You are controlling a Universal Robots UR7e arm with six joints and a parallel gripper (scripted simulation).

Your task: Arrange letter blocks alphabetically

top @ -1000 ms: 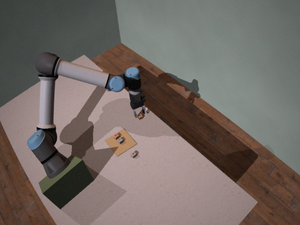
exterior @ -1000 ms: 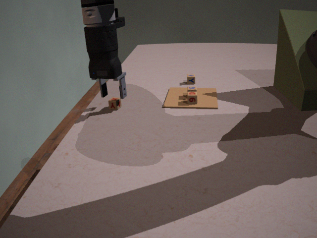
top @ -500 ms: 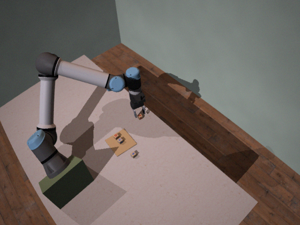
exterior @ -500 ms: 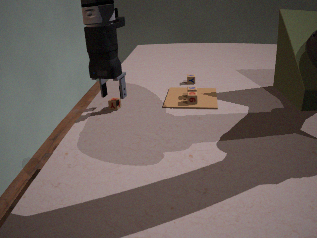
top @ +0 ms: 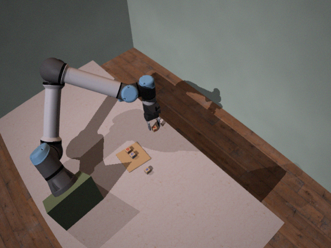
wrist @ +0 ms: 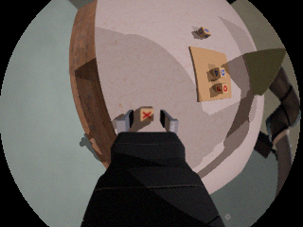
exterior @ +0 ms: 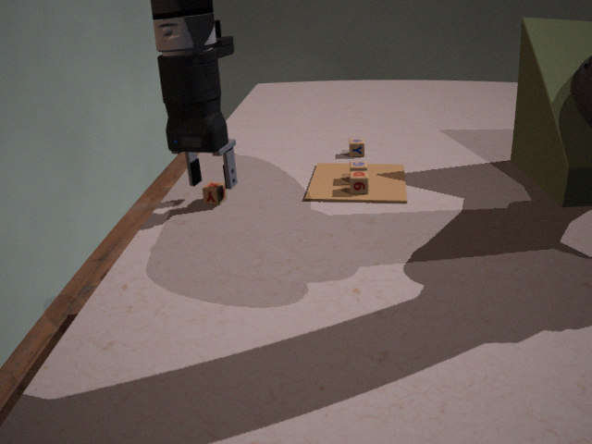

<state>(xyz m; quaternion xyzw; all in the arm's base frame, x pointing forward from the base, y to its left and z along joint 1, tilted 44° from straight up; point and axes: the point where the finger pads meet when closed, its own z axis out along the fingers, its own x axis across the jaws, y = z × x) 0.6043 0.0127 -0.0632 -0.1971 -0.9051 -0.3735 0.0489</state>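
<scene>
Now: hand 21 cm past the tan mat, 4 cm above it and 3 cm to the left of it.
</scene>
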